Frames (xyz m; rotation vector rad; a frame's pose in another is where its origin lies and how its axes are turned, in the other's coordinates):
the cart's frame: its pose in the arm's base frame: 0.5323 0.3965 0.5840 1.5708 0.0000 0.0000
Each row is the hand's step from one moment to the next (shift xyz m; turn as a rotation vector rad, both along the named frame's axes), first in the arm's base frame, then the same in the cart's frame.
Working: the arm's base frame: its pose in the cart's frame: -0.5323 -0.5840 0.3965 -1.5708 0.0000 0.0000

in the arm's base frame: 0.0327 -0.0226 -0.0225 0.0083 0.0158 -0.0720
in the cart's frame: 0.0327 -0.0225 0.0226 0.0083 -0.0720 -0.0158
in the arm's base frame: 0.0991 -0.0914 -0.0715 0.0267 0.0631 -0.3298
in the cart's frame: 0.0991 -0.0715 0.0914 0.0267 -0.3298 -0.0631
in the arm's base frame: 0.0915 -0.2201 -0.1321 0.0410 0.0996 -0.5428
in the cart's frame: 0.0915 -0.1321 0.2201 0.0410 -0.5428 -0.0996
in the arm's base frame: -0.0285 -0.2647 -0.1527 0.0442 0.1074 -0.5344
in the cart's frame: -0.0285 -0.1527 0.2647 0.0442 -0.5344 -0.1074
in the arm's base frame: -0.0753 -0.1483 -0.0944 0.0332 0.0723 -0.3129
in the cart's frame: -0.0753 -0.0944 0.1483 0.0332 -0.3129 -0.0723
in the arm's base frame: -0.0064 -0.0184 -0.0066 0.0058 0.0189 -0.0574
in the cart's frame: -0.0064 -0.0066 0.0184 0.0058 -0.0574 -0.0189
